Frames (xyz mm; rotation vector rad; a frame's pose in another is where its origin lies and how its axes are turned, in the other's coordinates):
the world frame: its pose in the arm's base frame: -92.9 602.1 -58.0 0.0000 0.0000 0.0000
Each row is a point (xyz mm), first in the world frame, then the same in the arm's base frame.
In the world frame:
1: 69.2 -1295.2 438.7
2: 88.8 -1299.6 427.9
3: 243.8 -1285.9 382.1
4: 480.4 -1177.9 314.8
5: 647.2 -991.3 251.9
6: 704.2 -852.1 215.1
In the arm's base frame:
1: -23.7 -693.1 380.7
2: -4.1 -697.5 369.9
3: 150.9 -683.8 324.1
4: 387.5 -575.8 256.8
5: 554.3 -389.2 193.9
6: 611.3 -250.0 157.1

